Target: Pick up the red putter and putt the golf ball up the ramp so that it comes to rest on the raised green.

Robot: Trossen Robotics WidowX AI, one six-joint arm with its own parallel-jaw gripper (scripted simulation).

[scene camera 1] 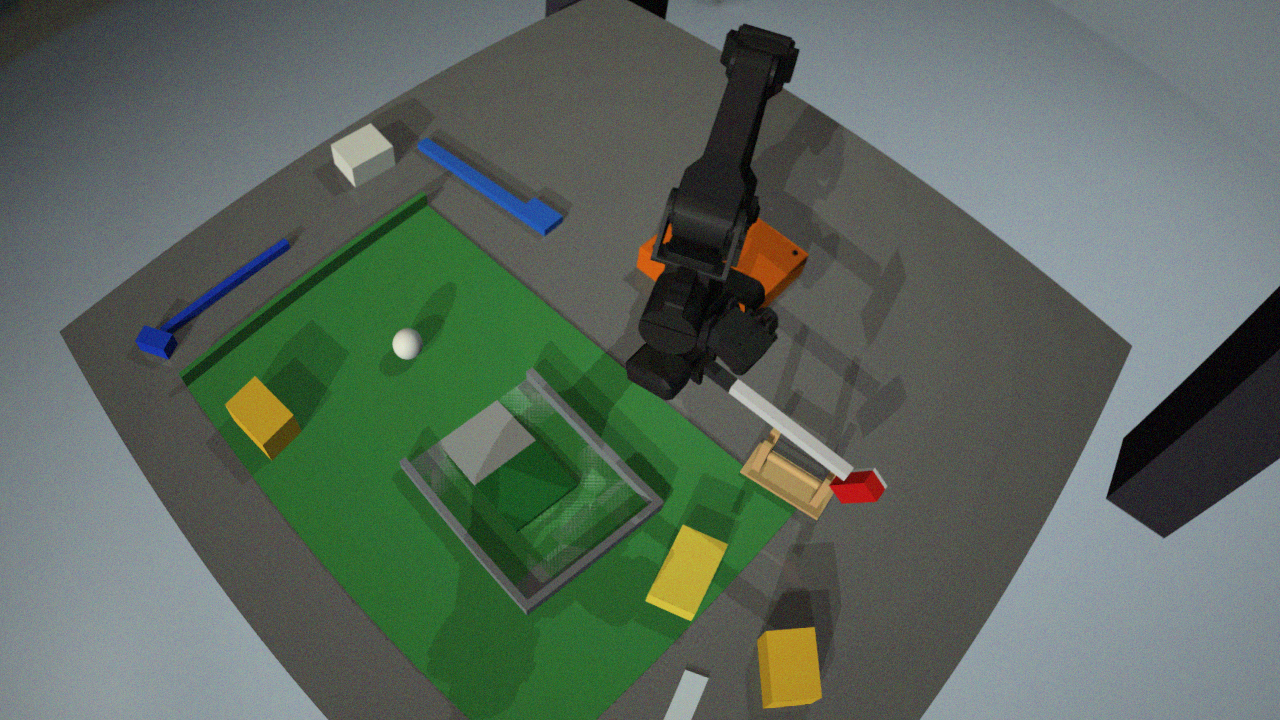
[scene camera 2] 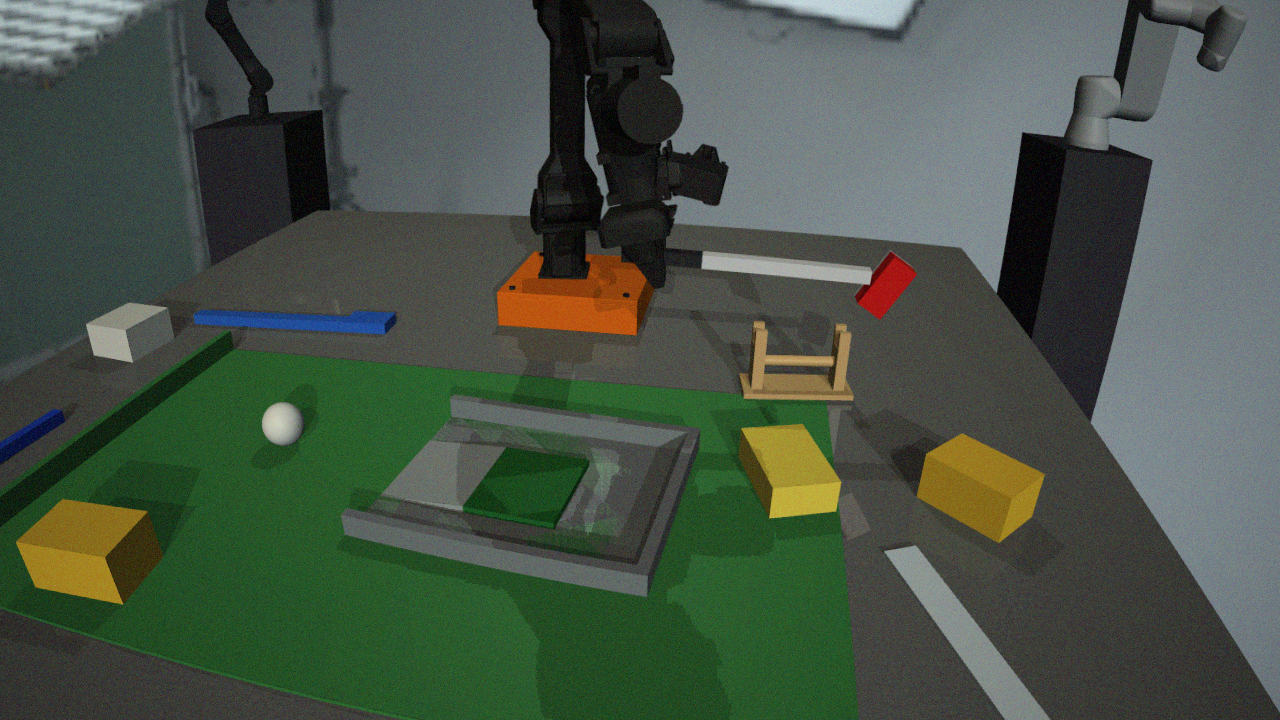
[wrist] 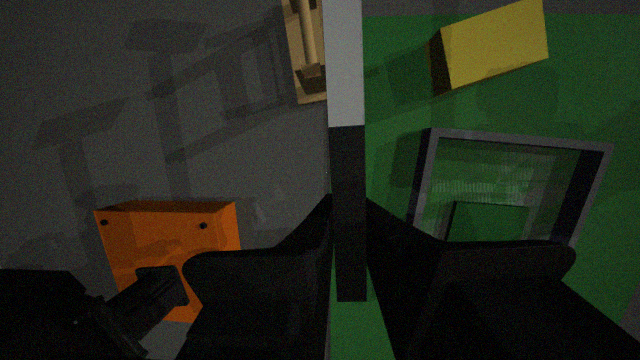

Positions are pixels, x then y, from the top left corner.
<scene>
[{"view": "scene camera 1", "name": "my gripper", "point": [701, 378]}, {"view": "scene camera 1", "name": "white block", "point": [361, 156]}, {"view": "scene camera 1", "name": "white golf ball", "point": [407, 343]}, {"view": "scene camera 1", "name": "wooden stand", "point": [767, 468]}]
</scene>
